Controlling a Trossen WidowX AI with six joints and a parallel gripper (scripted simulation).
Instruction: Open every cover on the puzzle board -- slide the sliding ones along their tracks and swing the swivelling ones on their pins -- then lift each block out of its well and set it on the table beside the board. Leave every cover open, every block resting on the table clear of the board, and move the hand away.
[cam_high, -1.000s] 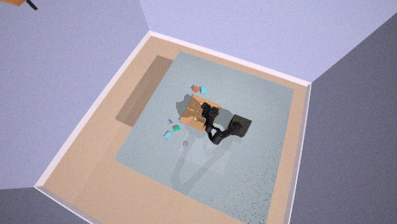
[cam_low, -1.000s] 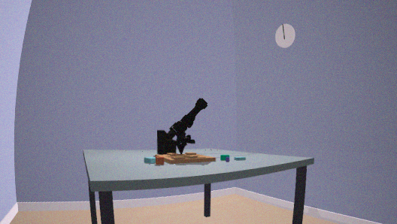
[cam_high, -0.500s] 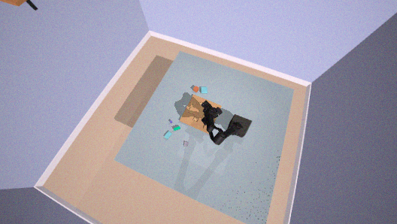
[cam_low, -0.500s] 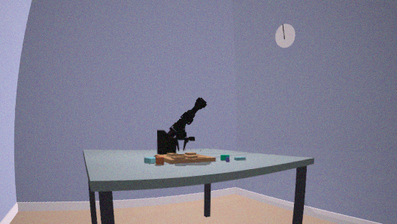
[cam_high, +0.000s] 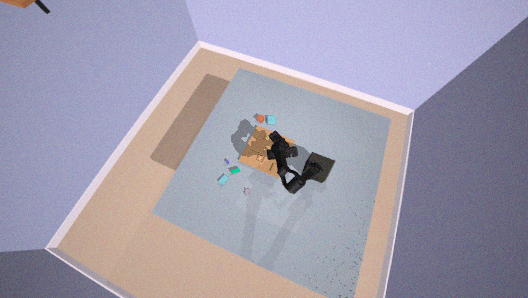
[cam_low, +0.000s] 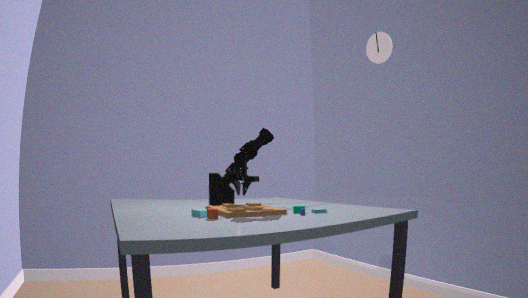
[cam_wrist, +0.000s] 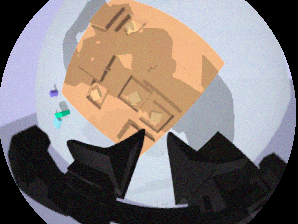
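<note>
Now: gripper tip 280 mm to the right of the grey block, 120 mm short of it and 70 mm above it. Also, from my gripper tip: small purple block: 330 mm ahead, 140 mm to the left, 60 mm below; green block: 250 mm ahead, 180 mm to the left, 60 mm below; orange block: 250 mm to the right, 250 mm ahead, 50 mm below.
</note>
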